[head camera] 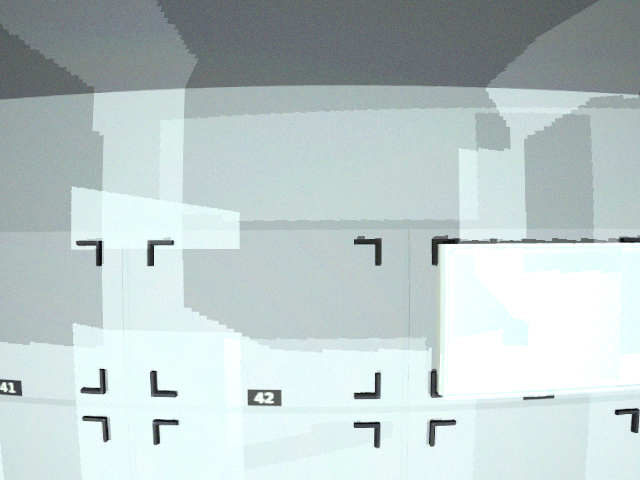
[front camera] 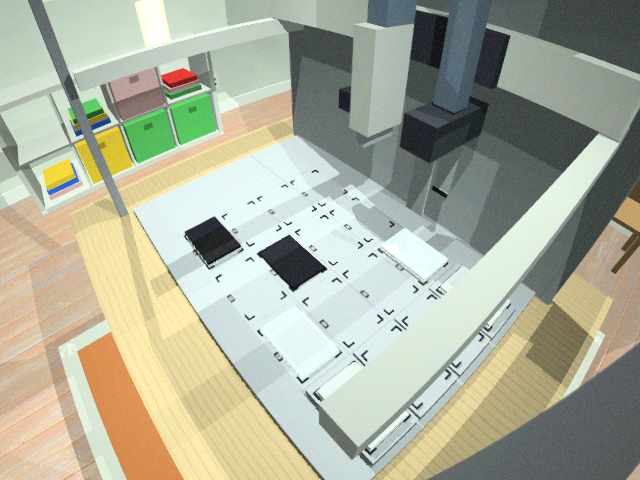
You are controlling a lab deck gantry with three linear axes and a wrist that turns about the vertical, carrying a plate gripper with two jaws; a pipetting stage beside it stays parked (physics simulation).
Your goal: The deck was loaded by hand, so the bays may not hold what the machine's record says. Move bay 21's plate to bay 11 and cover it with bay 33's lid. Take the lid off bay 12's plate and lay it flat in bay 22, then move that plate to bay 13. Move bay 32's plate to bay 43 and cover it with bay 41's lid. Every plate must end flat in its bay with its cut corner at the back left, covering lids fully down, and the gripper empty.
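Frame: origin at the robot's base, x ahead, y up, z right, level; millimetres.
Seen in the pictures: gripper, fingertip midpoint: (front camera: 427, 201); robot's base, origin of the base link: (front camera: 185, 236).
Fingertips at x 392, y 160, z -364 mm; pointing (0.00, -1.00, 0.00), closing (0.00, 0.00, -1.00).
Pixels of each thing's middle, then the offset from my fingertips to it.
- white covered plate, body centre: (head camera: 552, 319) (front camera: 414, 253) dx +0, dy -148, dz +0 mm
- black-topped stack, body centre: (front camera: 211, 239) dx -328, dy -148, dz +321 mm
- black lid, body centre: (front camera: 291, 260) dx -164, dy -156, dz +214 mm
- pale plate, body centre: (front camera: 298, 340) dx +0, dy -153, dz +321 mm
My gripper (front camera: 433, 201) is raised near the back of the deck, clear of the plates. Its pale jaws blend into the wall but look apart, with nothing seen between them. A white covered plate (front camera: 413, 254) (head camera: 542, 320) sits in bay 43; its cover looks flat, and its right part is cut off in the head view. A black-topped stack (front camera: 212, 240) sits in bay 11. A black lid (front camera: 292, 260) lies flat in bay 22. A pale plate (front camera: 299, 341) sits in bay 13. The plates' cut corners are too indistinct to tell.
A long pale beam (front camera: 465, 304) crosses above the deck's right side and partly hides shallow trays there. The pipetting stage (front camera: 379, 80) hangs beside the gripper. A dark wall stands behind the deck. A thin grey post (front camera: 95, 149) rises at the left. Shelving stands behind it.
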